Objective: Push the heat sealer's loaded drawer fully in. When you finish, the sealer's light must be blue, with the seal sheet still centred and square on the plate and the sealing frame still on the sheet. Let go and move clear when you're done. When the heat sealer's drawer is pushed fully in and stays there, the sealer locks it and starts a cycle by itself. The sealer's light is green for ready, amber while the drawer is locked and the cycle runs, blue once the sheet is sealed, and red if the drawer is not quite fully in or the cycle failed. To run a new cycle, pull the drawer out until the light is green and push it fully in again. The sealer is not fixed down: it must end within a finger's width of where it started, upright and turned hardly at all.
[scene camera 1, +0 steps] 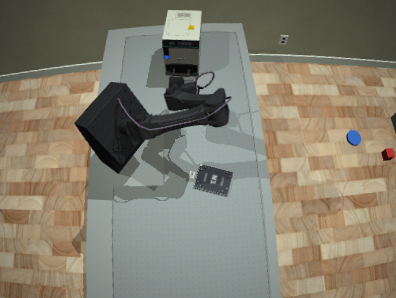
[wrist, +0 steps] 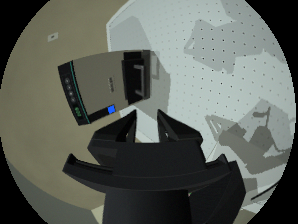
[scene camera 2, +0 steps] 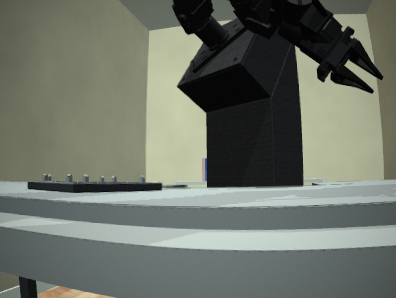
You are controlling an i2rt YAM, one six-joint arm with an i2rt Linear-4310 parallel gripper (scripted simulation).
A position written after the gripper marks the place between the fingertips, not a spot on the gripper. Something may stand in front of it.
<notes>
In view: the gripper (scene camera 2: 377,85) and a heat sealer (wrist: 94,86).
The gripper shows as well in the wrist view (wrist: 147,113). Scene camera 2 misses the heat sealer: it is out of frame.
</notes>
